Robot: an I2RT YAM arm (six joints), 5 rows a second.
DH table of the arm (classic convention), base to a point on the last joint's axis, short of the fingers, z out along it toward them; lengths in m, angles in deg. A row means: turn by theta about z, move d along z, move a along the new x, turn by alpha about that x. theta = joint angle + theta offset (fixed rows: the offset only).
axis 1: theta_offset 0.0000, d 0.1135, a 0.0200, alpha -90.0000
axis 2: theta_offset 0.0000, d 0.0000, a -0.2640, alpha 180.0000
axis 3: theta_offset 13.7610, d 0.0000, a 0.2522, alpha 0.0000
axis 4: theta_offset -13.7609, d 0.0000, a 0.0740, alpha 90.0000
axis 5: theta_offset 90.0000, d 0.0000, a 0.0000, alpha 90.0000
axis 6: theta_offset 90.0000, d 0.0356, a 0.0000, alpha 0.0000
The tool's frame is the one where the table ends.
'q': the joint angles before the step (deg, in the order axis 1, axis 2, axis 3, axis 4, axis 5, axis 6). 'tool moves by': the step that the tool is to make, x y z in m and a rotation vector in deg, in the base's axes. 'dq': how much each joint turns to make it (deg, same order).
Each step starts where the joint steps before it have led.
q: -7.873, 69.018, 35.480, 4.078, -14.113, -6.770
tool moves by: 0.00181, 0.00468, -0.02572, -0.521, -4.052, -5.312
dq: 1.958, 3.277, -6.318, 14.319, 6.486, 3.341
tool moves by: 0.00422, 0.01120, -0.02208, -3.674, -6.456, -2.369
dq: 3.416, 6.139, -5.241, 18.032, 6.542, -0.863
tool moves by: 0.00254, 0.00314, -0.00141, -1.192, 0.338, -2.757
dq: 1.267, 0.909, 0.402, 0.206, 4.198, 0.117
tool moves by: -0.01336, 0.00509, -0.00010, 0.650, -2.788, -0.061
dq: 1.243, -2.861, -3.564, 3.419, 1.047, 1.034
